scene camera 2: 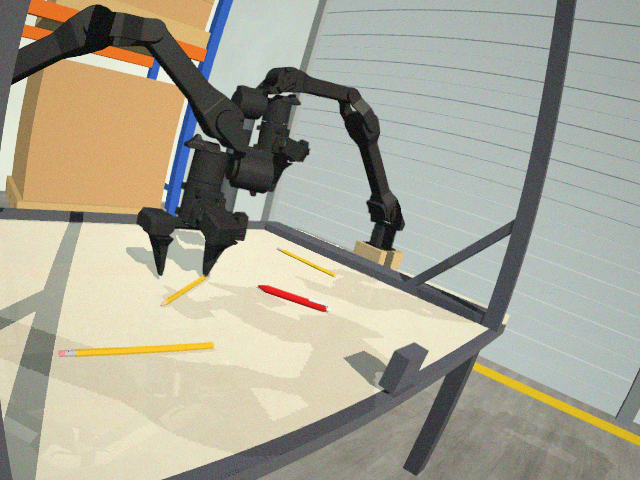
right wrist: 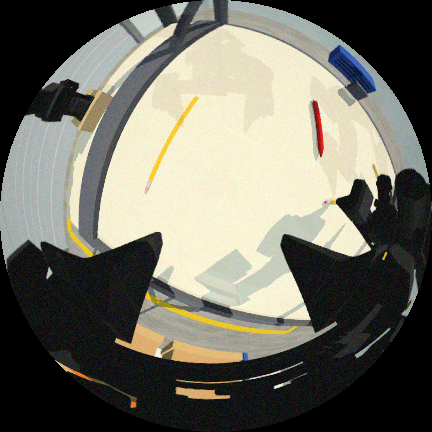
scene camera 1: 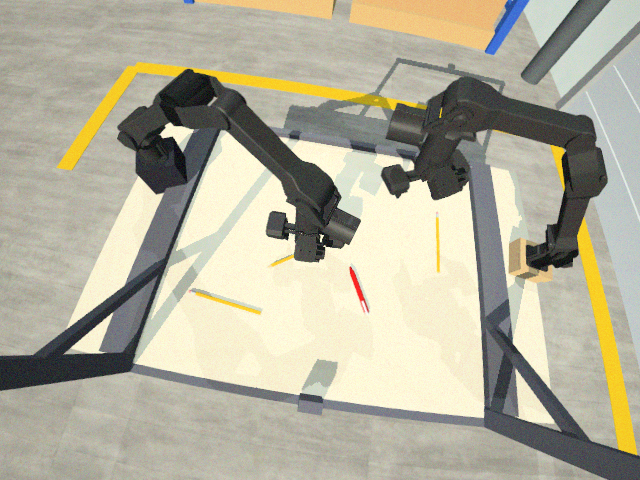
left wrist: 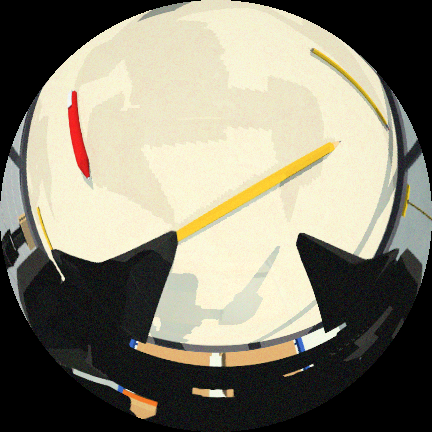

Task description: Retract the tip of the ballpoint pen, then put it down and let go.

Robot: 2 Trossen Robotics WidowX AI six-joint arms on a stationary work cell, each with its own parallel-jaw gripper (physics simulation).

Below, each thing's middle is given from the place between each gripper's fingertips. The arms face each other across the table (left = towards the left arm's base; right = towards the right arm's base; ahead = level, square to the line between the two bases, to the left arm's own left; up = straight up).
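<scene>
My left hand is 1 cm above the red ballpoint pen (left wrist: 81, 158), 9 cm past it and 16 cm to the left of it. Counting from that same left hand, I find the yellow pencil (left wrist: 288, 170) 1 cm below, 3 cm behind and 1 cm to the left, while the grey block (scene camera 2: 405, 363) is 2 cm above, 36 cm behind and 10 cm to the right. The tan block (scene camera 1: 517, 266) is 1 cm above my left hand, 10 cm ahead of it and 64 cm to the right of it.
As for my right hand, the red ballpoint pen is 130 mm below it, 70 mm to the left of it and 240 mm behind it. The tan block is 120 mm below my right hand, 40 mm behind it and 400 mm to the right of it. Counted from my right hand as well, the grey block is 110 mm below, 510 mm behind and 130 mm to the left, and the yellow pencil is 140 mm below, 180 mm behind and 240 mm to the left.
</scene>
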